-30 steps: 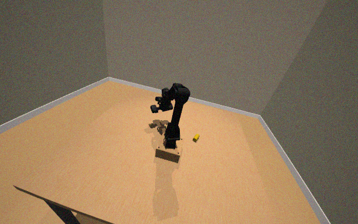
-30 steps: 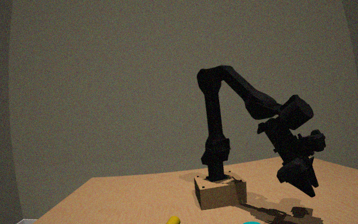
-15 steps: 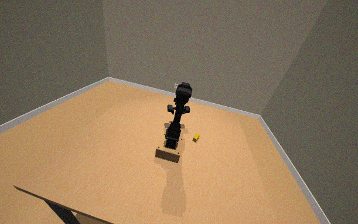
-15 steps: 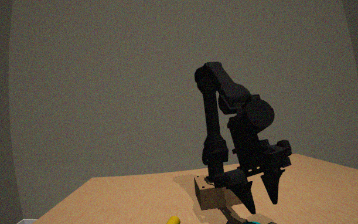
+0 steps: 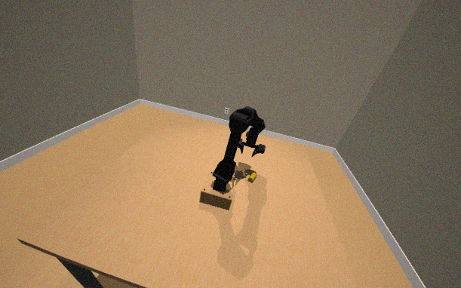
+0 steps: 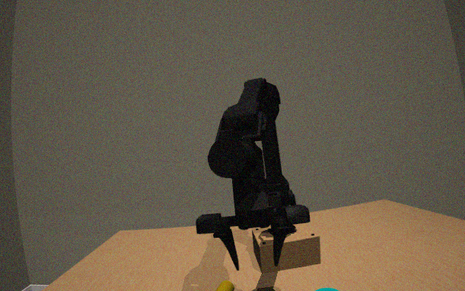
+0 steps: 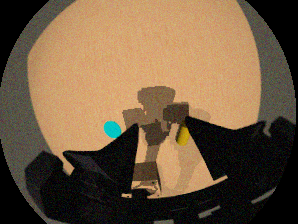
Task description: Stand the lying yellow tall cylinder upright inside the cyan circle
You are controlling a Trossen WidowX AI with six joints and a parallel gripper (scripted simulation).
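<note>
The yellow tall cylinder lies 9 cm below my gripper tip, 9 cm behind it and 6 cm to the right of it. From my gripper tip the other things lie so: cyan circle: 15 cm to the left, 11 cm below, 3 cm behind.
</note>
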